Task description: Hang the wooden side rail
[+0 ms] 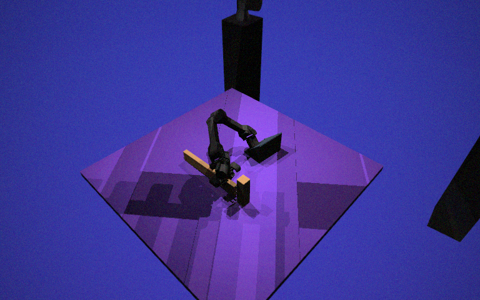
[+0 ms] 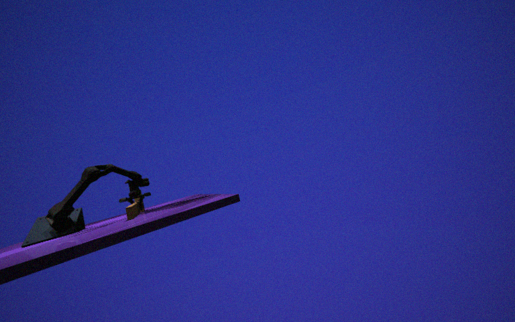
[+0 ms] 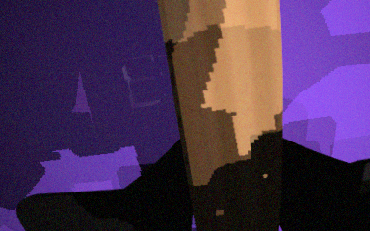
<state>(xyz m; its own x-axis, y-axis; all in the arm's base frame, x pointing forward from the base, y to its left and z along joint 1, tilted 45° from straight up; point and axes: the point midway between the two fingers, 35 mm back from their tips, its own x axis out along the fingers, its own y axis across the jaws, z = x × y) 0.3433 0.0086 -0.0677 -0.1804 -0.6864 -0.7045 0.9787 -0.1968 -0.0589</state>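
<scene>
The wooden headboard post lies 10 mm ahead of my gripper tip, 130 mm to the left of it and 40 mm above it.
</scene>
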